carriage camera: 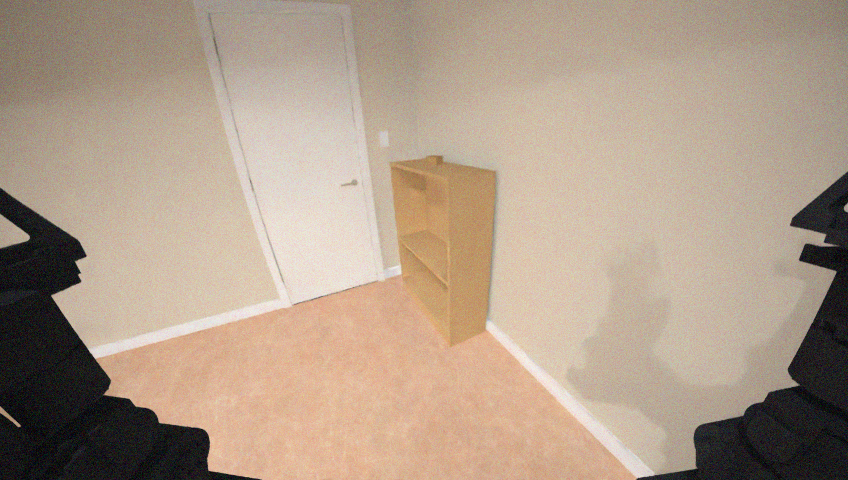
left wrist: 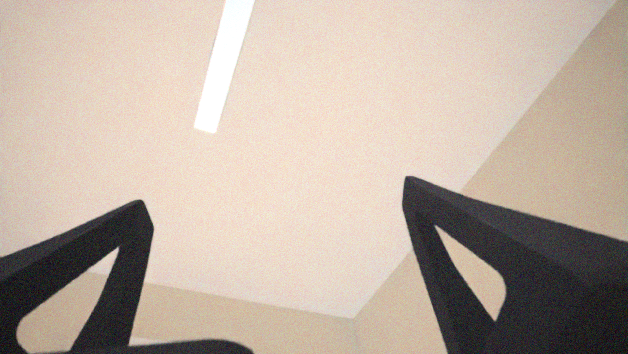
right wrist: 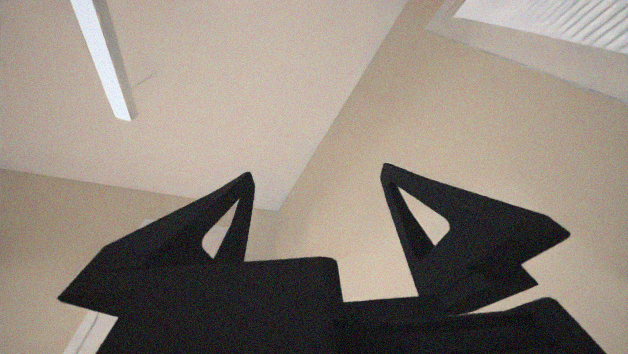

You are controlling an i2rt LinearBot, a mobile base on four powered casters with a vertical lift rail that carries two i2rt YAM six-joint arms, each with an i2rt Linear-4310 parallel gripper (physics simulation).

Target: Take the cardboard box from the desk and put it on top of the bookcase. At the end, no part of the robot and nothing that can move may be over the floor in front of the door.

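Frame: origin at the left arm's base, x back, y right, z up, level; centimetres.
Where they show: left gripper, between the fingertips: [left wrist: 277, 202]; right gripper, between the fingertips: [right wrist: 317, 174].
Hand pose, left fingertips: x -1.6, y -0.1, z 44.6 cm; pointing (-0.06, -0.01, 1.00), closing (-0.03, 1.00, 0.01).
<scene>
Each offset is from my left fingertips to the top centre of the thing. "pt": to the spot under its first point. Level surfaces: height alone.
A small brown cardboard box {dy +33.4, dx -150.0, dz -18.3 cm} [carriage camera: 435, 160] sits on top of the tan bookcase [carriage camera: 471, 249], near its back edge, in the carriage view. The bookcase stands against the right-hand wall near the room corner. The white door [carriage camera: 291, 148] is closed, to the left of the bookcase. My left gripper [left wrist: 277, 202] is open and empty, pointing up toward the ceiling; part of it shows at the left edge of the carriage view. My right gripper [right wrist: 317, 174] is open and empty, also pointing up; part of it shows at the right edge of the carriage view. The desk does not show.
The floor {dz -129.3 cm} [carriage camera: 357, 380] in front of the door and bookcase is pinkish brown. A white baseboard [carriage camera: 559, 395] runs along the right-hand wall, which bears arm shadows. A light switch {dy -4.5, dx -192.4, dz -1.5 cm} [carriage camera: 383, 139] is between door and corner. A window with blinds {pt dy +125.9, dx -0.3, dz +32.2 cm} [right wrist: 585, 25] shows in the right wrist view.
</scene>
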